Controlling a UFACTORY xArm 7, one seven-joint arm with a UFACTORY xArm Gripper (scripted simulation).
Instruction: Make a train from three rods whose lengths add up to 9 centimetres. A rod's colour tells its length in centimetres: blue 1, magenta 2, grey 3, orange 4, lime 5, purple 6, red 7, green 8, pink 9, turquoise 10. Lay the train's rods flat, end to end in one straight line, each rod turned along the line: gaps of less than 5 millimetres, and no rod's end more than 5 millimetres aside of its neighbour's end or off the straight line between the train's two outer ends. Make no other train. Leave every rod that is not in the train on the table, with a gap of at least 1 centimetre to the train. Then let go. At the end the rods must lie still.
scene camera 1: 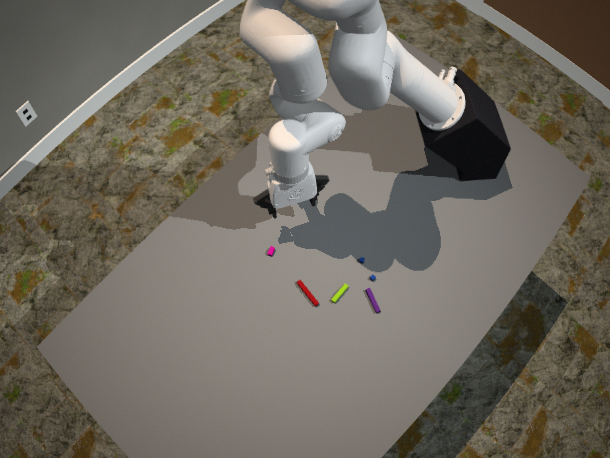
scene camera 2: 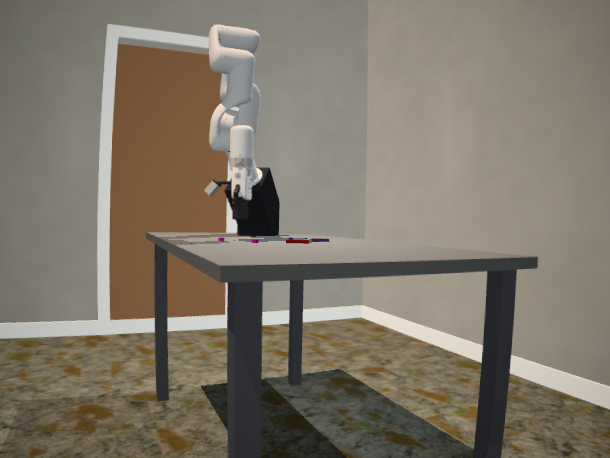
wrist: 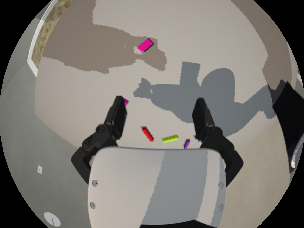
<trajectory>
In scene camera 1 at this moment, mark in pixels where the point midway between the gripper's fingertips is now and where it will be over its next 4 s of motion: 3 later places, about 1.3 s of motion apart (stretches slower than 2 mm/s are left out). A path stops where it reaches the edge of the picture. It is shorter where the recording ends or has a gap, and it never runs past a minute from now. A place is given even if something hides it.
The gripper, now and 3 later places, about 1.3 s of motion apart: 292, 207; 299, 239; 308, 269; 347, 286
</trajectory>
